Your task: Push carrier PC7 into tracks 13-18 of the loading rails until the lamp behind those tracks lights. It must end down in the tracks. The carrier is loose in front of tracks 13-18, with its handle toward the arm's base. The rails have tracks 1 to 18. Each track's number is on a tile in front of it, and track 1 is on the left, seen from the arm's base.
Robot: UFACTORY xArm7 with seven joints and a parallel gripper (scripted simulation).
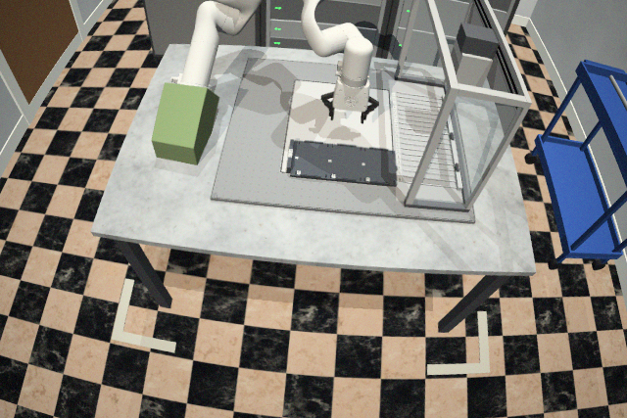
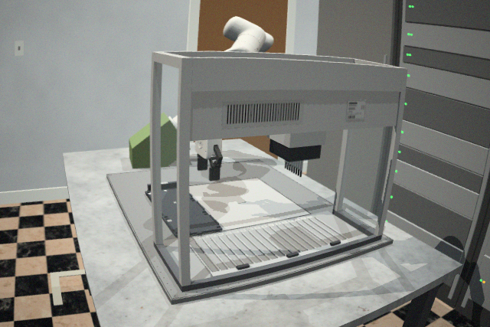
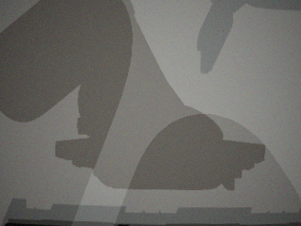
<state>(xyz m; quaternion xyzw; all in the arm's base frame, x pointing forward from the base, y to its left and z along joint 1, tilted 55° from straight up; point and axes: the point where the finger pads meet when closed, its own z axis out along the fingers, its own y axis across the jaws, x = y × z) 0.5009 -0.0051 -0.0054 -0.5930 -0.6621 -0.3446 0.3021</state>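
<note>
My gripper is now 100 mm above the carrier PC7, 90 mm to the left of it and 20 mm short of it.
</note>
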